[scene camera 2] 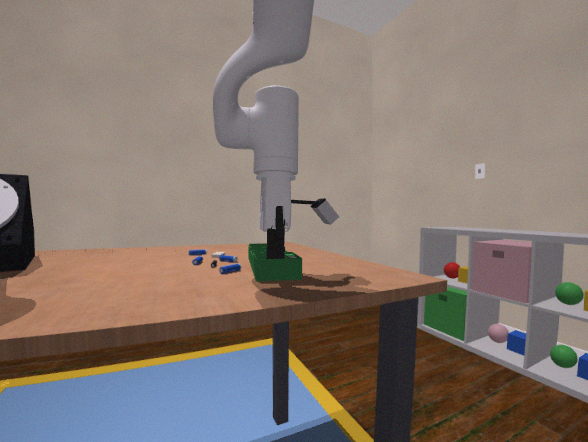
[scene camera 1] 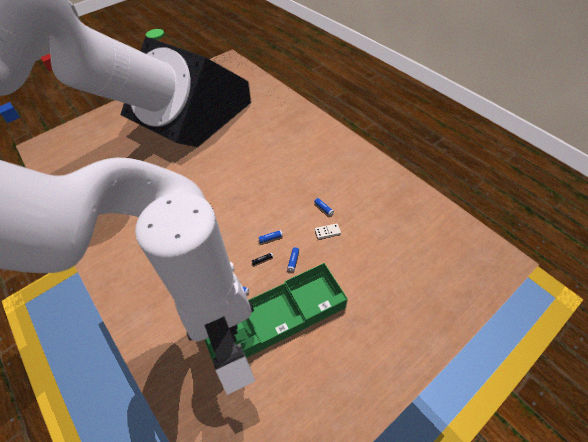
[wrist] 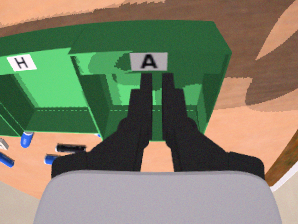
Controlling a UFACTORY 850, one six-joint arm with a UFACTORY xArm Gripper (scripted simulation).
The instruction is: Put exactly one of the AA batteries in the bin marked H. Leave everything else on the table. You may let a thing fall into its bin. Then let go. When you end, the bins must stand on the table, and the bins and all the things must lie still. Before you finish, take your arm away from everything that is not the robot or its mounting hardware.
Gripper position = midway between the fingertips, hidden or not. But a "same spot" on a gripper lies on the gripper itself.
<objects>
gripper: scene camera 2; scene camera 1 227, 336; wrist
green bin: scene camera 2; scene camera 1; wrist 48, 98
same spot on green bin: point(scene camera 2: 290, 268) = point(scene camera 1: 211, 354)
same spot on gripper: point(wrist: 196, 152) = point(scene camera 2: 284, 237)
</objects>
